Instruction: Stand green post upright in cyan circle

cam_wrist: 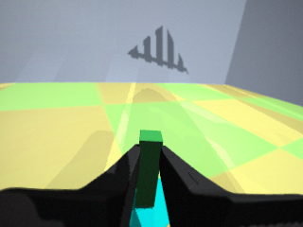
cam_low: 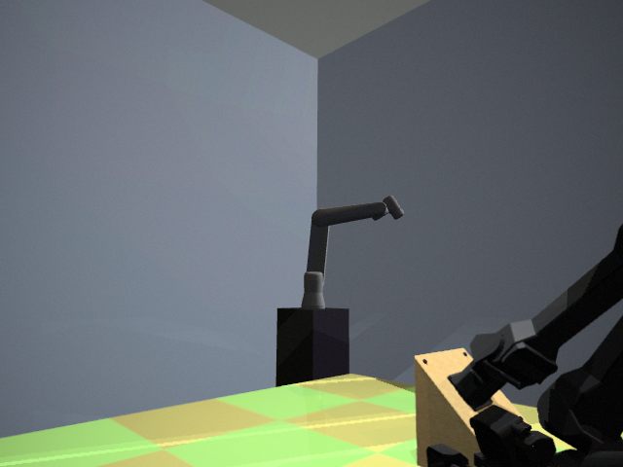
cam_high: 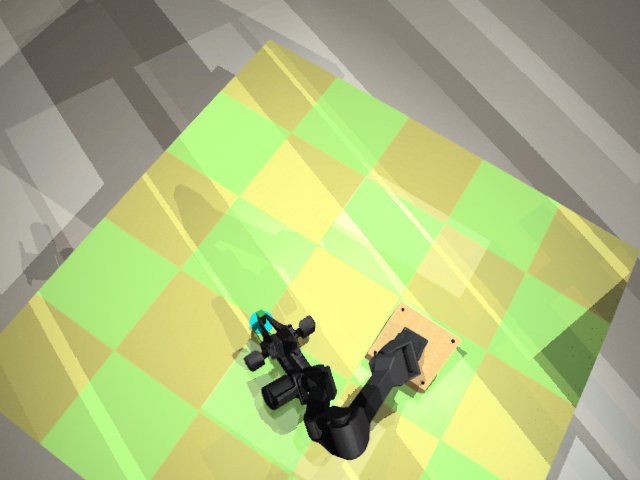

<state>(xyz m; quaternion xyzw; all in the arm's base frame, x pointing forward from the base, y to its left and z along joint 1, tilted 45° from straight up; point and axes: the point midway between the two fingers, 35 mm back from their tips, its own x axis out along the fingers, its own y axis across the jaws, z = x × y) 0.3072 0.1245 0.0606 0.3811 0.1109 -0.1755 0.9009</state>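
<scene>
My gripper tip is 2 cm above the green post.
</scene>
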